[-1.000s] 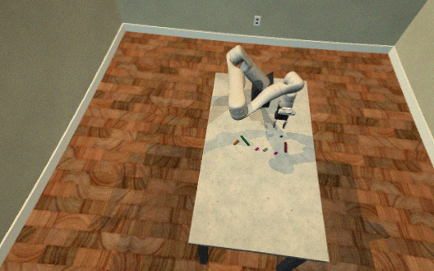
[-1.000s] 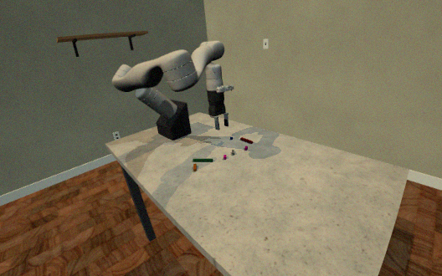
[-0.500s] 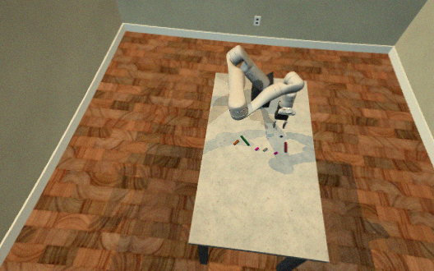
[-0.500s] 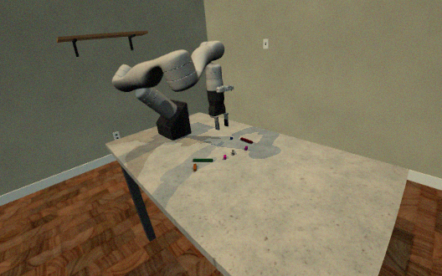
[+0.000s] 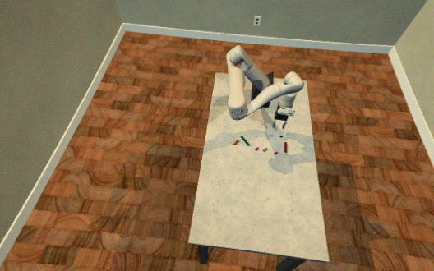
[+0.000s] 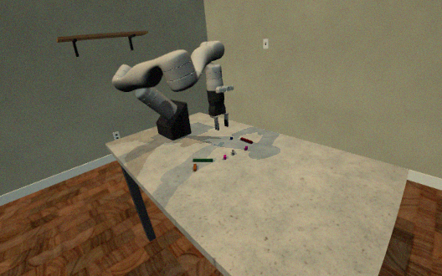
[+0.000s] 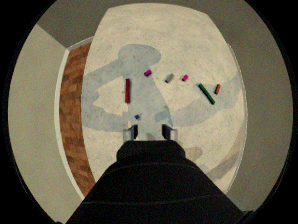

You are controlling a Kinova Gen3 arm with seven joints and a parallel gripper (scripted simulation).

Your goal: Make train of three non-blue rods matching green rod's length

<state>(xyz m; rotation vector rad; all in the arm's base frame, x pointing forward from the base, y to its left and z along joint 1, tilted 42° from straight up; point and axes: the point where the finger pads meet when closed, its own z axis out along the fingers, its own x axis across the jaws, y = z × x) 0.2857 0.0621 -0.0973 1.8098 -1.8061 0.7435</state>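
Now: the grey rod 140 mm ahead of my hand, 60 mm to the right of it and 80 mm below it. Also, from my hand: red rod: 100 mm ahead, 60 mm to the left, 80 mm below; then green rod: 90 mm ahead, 190 mm to the right, 80 mm below; then small blue rod: 20 mm ahead, 30 mm to the left, 80 mm below.
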